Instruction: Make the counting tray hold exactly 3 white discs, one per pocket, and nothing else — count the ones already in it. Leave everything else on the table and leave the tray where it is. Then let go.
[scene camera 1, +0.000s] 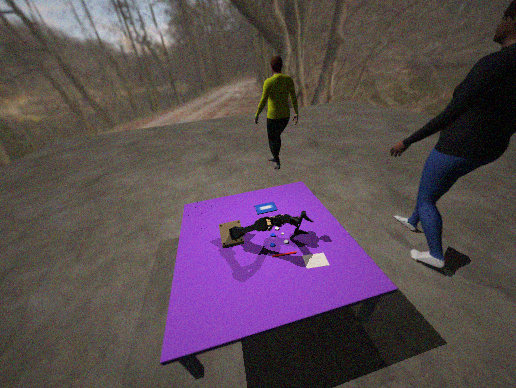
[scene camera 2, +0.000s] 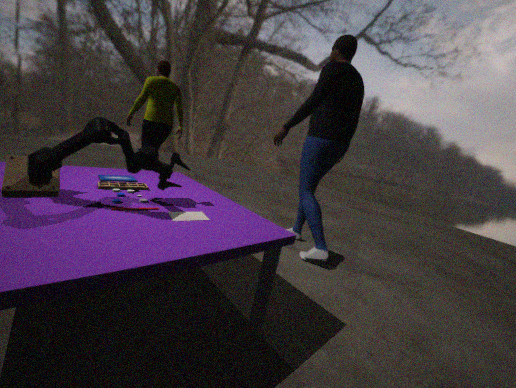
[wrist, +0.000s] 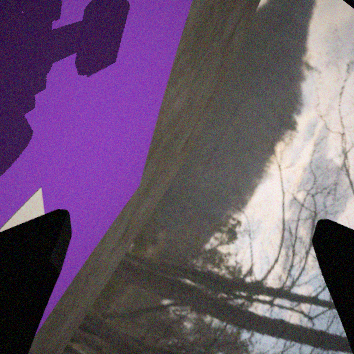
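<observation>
The counting tray (scene camera 2: 123, 186) is a tan, divided tray in scene camera 2; the arm mostly covers it in scene camera 1. What its pockets hold is too small to tell. Small white discs (scene camera 1: 286, 241) (scene camera 2: 144, 201) and blue discs (scene camera 1: 272, 245) (scene camera 2: 117, 201) lie loose on the table in front of the tray. My gripper (scene camera 1: 309, 232) (scene camera 2: 184, 177) (wrist: 196, 229) is open and empty. It hangs above the table, to the right of the tray and discs in scene camera 2, its fingers wide apart. The wrist view shows no tray or disc.
A blue case (scene camera 1: 257, 210) (scene camera 2: 117, 178) lies behind the tray. A red stick (scene camera 1: 284, 254) (scene camera 2: 132, 208) and a pale sheet (scene camera 1: 317, 260) (scene camera 2: 191, 216) (wrist: 27, 215) lie on the purple table (scene camera 1: 270, 305) (scene camera 2: 125, 245) (wrist: 110, 125). Two people stand beyond the table.
</observation>
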